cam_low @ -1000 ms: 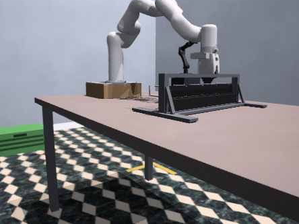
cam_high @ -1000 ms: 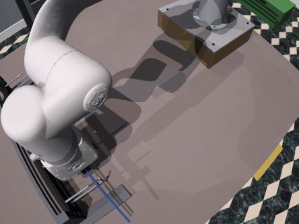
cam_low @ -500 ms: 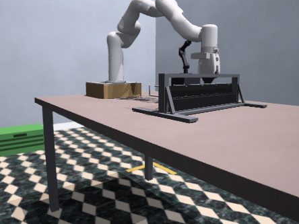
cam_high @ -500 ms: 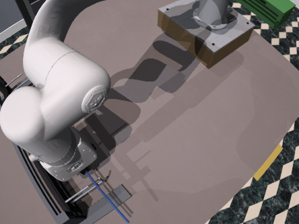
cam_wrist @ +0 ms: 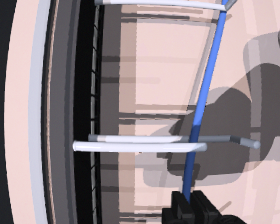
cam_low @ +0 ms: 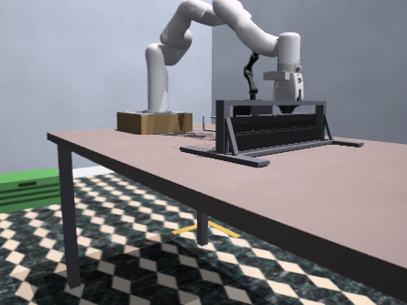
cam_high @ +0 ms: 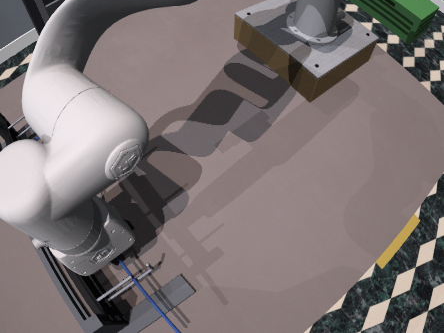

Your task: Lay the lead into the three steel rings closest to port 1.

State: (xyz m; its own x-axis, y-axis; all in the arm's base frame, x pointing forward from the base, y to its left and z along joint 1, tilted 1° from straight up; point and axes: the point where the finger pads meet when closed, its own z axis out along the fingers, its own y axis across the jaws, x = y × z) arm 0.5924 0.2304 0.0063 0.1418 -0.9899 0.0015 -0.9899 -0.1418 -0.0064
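My hand is 100 mm short of the rack, 140 mm to the left of it and 20 mm above it.
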